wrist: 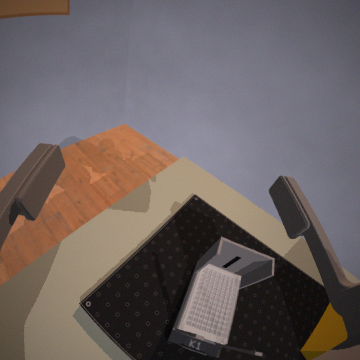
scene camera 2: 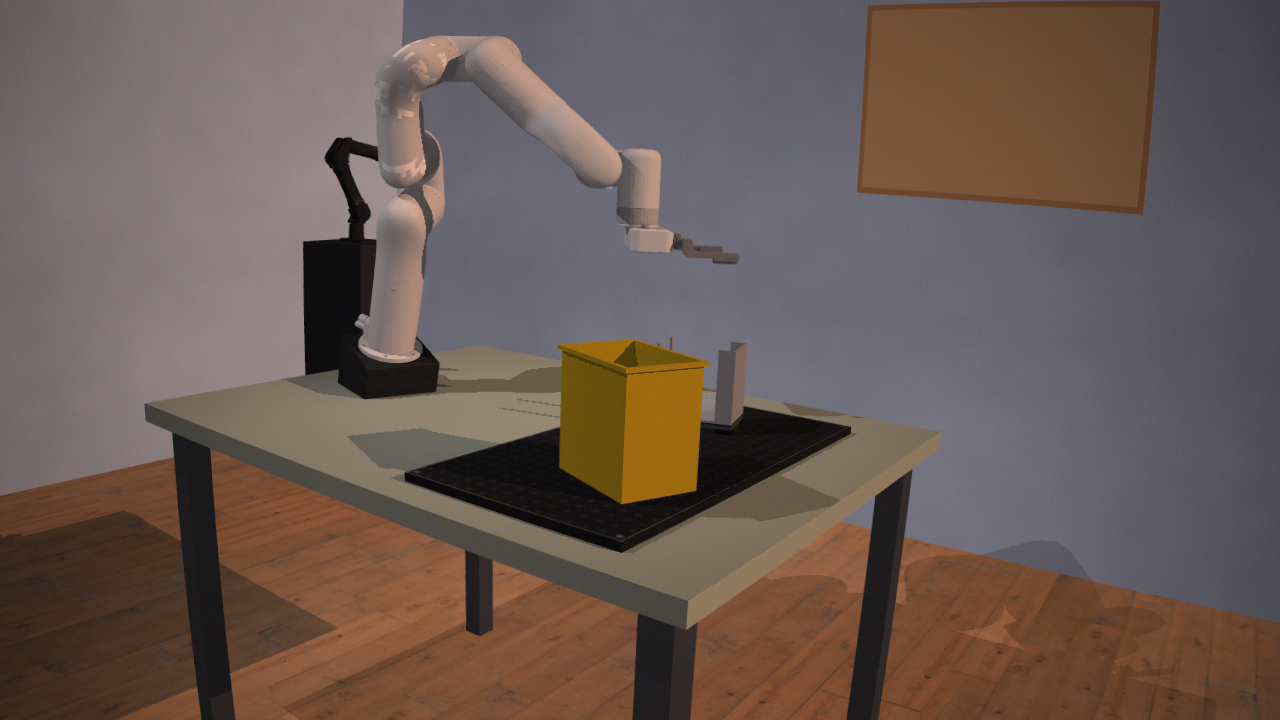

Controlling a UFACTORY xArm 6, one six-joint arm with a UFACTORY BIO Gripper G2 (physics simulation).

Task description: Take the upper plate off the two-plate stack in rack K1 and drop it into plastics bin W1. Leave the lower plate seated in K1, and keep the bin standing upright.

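Where they show: hand, its tool point: (wrist: 179, 195) (scene camera 2: 717, 254); arm's base, origin of its link: (scene camera 2: 390, 348).
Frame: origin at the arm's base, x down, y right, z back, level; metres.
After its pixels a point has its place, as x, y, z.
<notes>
Rack K1 (scene camera 2: 731, 385) @(-0.014, -0.014, -0.694) (wrist: 256, 266) @(-0.031, -0.021, -0.693) stands behind the bin, with a tall grey slotted end wall and a dark label block. A pale gridded well plate (wrist: 212, 302) @(0.027, -0.056, -0.621) lies in it, seen from above in the wrist view; whether a second plate lies beneath cannot be told. In the scene view the bin hides most of the rack. The yellow bin W1 (scene camera 2: 662, 434) @(-0.016, 0.333, -0.713) (wrist: 327, 332) @(0.022, 0.216, -0.647) stands upright in front of the rack. My gripper (scene camera 2: 726, 256) (wrist: 167, 195) @(-0.216, -0.171, -0.603) is open and empty, pointing sideways high above the rack, its fingers roughly level.
A black perforated board (scene camera 2: 483, 474) @(0.071, 0.375, -0.465) (wrist: 130, 300) @(0.071, -0.184, -0.559) carries the rack and bin on the table (scene camera 2: 286, 438) @(0.084, 0.368, -0.079) (wrist: 45, 320) @(0.084, -0.291, -0.436). A thin rod (wrist: 245, 351) @(-0.050, -0.016, -0.561) sticks out beside the rack's label. A dark second arm (scene camera 2: 349, 183) stands on a black pedestal (scene camera 2: 331, 304) behind my base.
</notes>
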